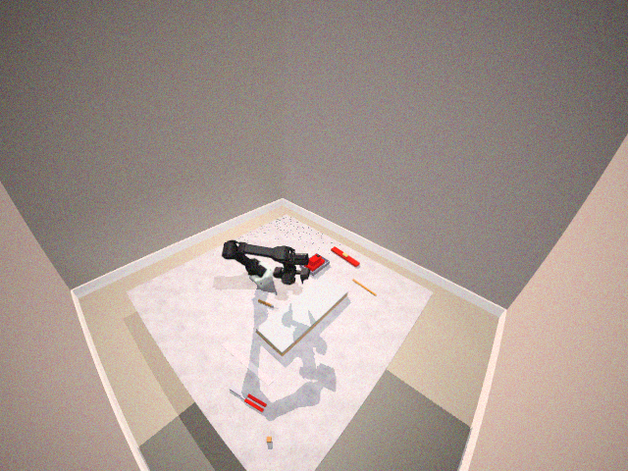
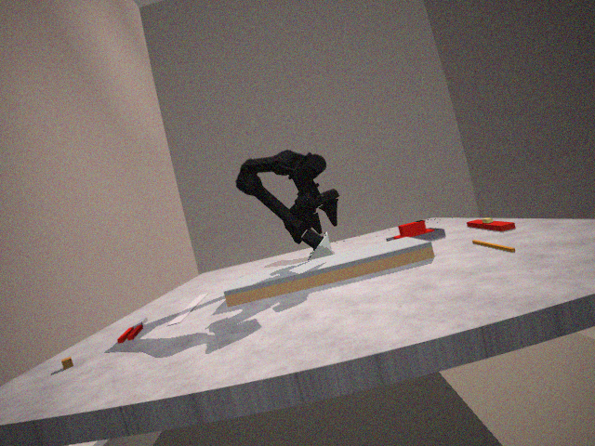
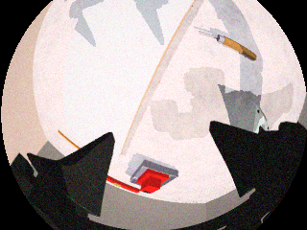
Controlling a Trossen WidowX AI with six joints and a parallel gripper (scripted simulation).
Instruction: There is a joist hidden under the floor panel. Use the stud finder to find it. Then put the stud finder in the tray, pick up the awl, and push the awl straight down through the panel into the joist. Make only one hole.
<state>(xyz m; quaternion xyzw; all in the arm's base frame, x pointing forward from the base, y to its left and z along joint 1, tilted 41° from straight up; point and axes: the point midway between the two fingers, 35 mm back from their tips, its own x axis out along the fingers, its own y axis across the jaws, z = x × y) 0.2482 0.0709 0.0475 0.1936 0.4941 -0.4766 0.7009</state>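
My gripper tip is now 14 cm to the left of the awl, 11 cm above it and 5 cm past it. From my gripper tip the other things lie so: red stud finder: 30 cm to the left, 10 cm behind, 6 cm below; square indicator: 32 cm to the left, 10 cm behind, 5 cm below; grey tray: 29 cm to the left, 10 cm below, 9 cm behind.
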